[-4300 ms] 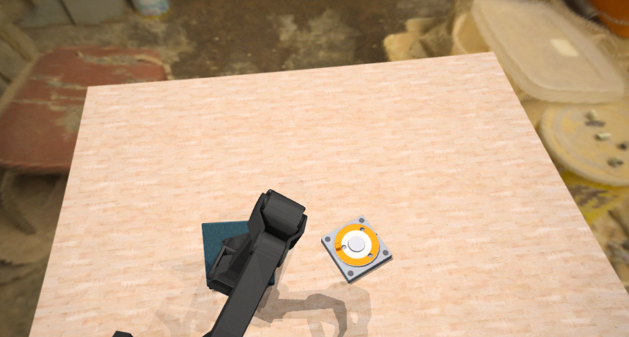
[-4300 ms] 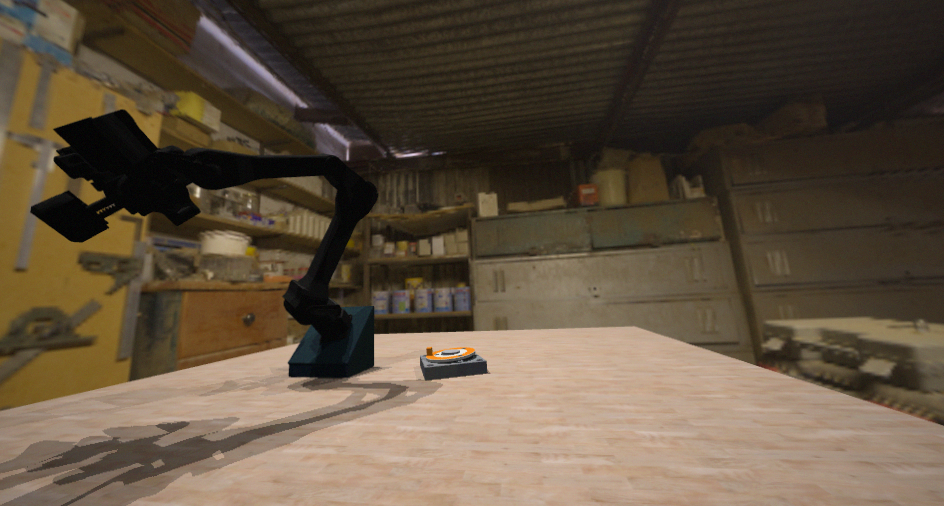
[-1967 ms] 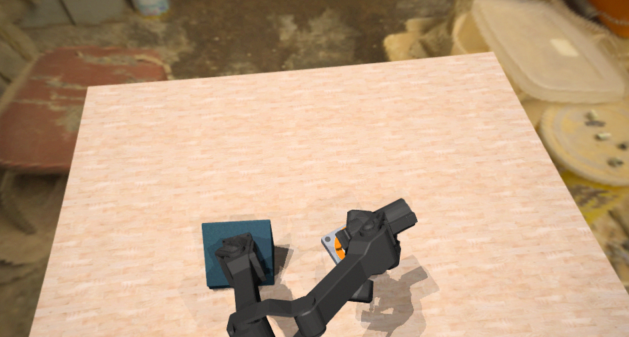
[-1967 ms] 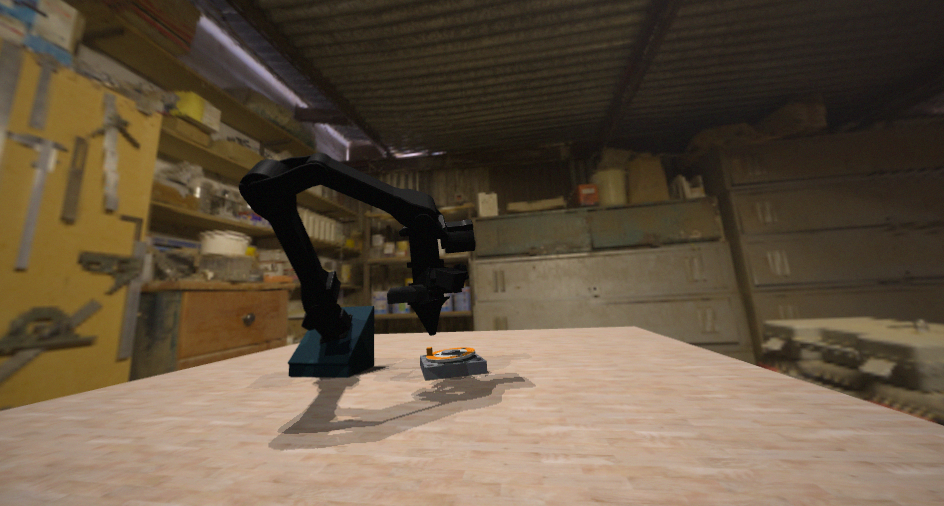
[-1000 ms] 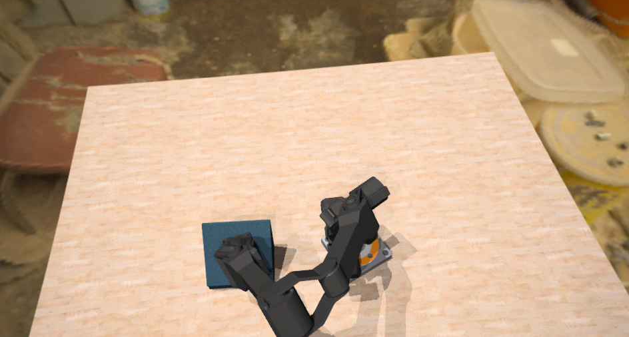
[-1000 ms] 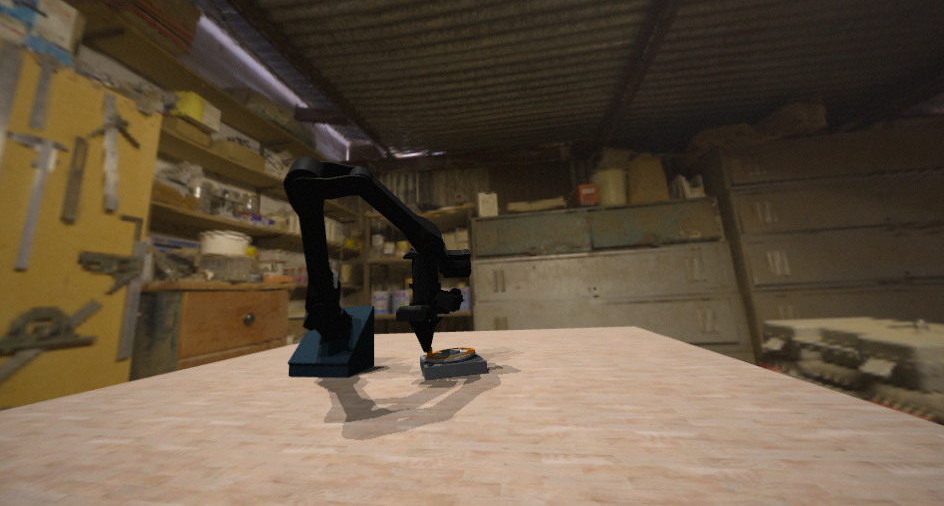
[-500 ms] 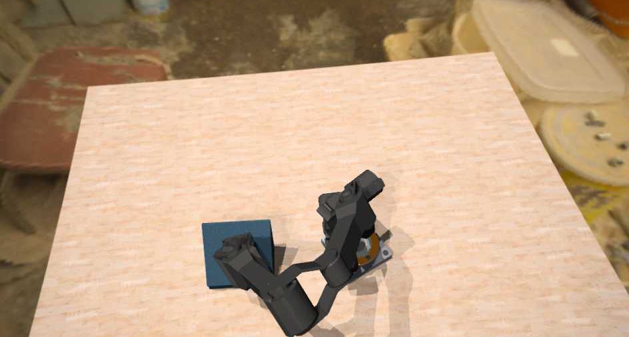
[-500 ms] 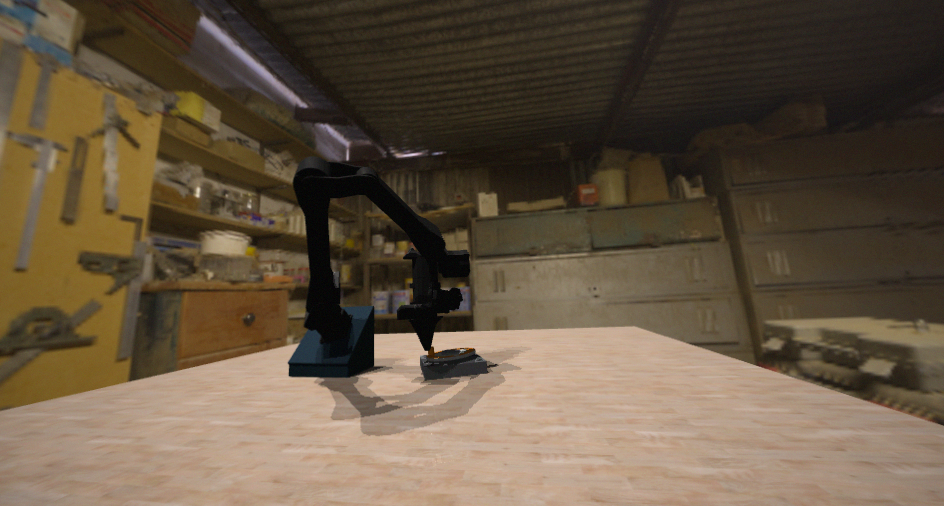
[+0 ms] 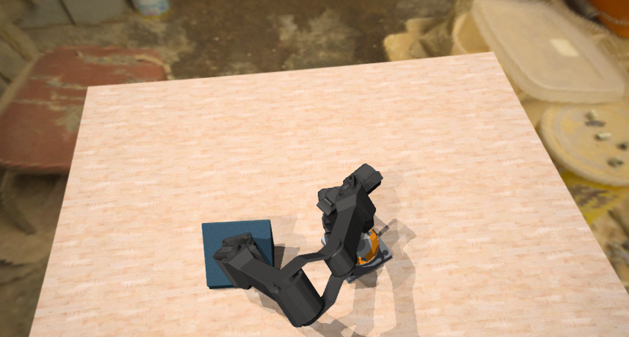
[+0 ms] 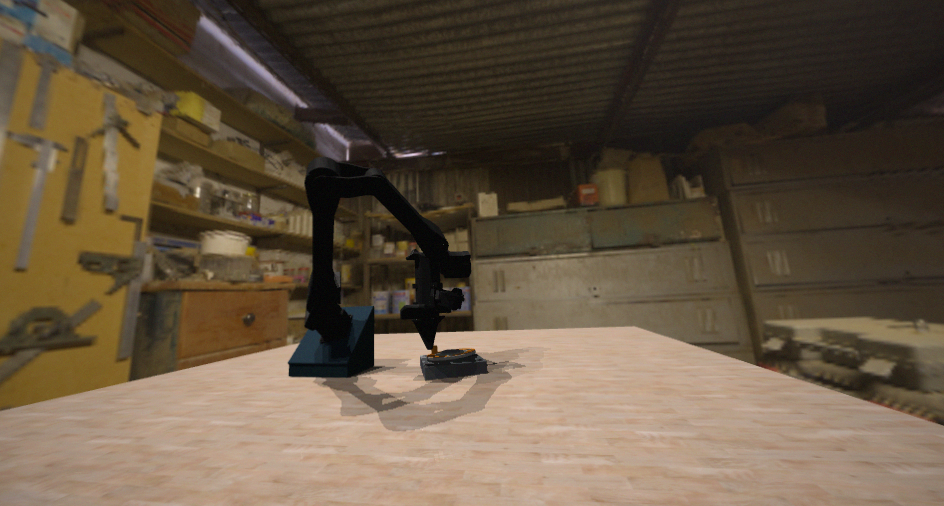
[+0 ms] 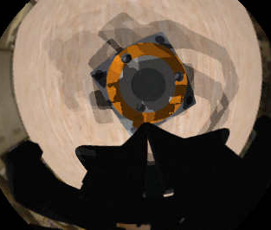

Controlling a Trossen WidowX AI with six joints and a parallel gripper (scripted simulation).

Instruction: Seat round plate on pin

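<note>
Now: the base 5 cm ahead of my gripper tip, 1 cm to the right of it and 2 cm below it. Round my gripper tip: plate (3 cm ahead).
</note>
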